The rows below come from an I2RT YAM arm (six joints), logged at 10 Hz.
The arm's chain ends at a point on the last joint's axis. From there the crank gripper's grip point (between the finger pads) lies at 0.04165 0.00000 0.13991 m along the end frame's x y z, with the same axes.
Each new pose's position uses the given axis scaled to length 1; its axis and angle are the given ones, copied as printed.
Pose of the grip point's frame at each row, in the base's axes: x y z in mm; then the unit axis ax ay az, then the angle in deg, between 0 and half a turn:
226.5 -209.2 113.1 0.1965 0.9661 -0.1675 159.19
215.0 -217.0 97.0 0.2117 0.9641 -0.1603 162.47
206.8 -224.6 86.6 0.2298 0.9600 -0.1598 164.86
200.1 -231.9 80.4 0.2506 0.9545 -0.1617 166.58
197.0 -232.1 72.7 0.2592 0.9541 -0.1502 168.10
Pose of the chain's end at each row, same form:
223.2 -168.4 253.2 0.1965 0.9661 -0.1675 159.19
219.7 -180.4 238.2 0.2117 0.9641 -0.1603 162.47
217.7 -190.3 228.1 0.2298 0.9600 -0.1598 164.86
215.6 -199.3 221.8 0.2506 0.9545 -0.1617 166.58
215.5 -204.0 214.8 0.2592 0.9541 -0.1502 168.10

